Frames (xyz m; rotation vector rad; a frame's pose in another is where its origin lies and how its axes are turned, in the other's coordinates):
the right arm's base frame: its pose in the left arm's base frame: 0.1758 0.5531 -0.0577 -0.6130 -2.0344 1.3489
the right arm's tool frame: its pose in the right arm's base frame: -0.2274 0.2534 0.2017 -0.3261 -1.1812 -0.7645
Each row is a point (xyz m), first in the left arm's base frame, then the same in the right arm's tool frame.
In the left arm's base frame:
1: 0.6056 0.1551 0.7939
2: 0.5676 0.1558 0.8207
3: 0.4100 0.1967 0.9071
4: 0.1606 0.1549 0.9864
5: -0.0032 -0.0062 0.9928
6: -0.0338 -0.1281 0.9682
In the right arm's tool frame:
1: -0.0541 -1.0066 -0.7920
2: -0.0217 -0.9993 -0.8245
3: 0.0868 -0.9319 -0.9575
4: 0.3169 -0.8609 -1.0681
5: 0.5444 -0.8731 -1.0375
6: 0.6399 -0.9188 -0.9655

